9 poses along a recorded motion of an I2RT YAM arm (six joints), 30 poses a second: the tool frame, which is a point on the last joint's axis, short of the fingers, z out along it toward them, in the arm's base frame.
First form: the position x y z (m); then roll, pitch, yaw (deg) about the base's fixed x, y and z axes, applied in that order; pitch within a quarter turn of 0, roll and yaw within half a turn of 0.
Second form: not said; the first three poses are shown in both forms.
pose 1, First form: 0.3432, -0.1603, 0.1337, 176.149, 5.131, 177.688
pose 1, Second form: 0.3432, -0.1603, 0.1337, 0.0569, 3.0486, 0.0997
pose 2, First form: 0.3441, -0.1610, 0.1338, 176.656, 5.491, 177.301
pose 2, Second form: 0.3441, -0.1610, 0.1338, 0.0674, 3.0425, 0.0854
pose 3, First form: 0.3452, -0.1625, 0.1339, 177.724, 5.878, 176.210
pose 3, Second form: 0.3452, -0.1625, 0.1339, 0.0973, 3.0357, 0.0551
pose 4, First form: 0.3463, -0.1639, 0.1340, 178.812, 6.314, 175.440
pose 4, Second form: 0.3463, -0.1639, 0.1340, 0.1188, 3.0282, 0.0247
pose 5, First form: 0.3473, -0.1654, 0.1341, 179.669, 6.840, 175.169
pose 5, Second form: 0.3473, -0.1654, 0.1341, 0.1268, 3.0194, 0.0011
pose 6, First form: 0.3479, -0.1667, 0.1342, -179.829, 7.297, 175.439
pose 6, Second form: 0.3479, -0.1667, 0.1342, 0.1202, 3.0120, -0.0121
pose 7, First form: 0.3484, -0.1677, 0.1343, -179.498, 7.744, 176.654
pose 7, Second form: 0.3484, -0.1677, 0.1343, 0.0887, 3.0054, -0.0191
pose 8, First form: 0.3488, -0.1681, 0.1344, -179.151, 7.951, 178.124
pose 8, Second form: 0.3488, -0.1681, 0.1344, 0.0507, 3.0025, -0.0257
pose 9, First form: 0.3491, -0.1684, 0.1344, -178.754, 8.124, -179.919
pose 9, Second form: 0.3491, -0.1684, 0.1344, 0.0002, 2.9996, -0.0325
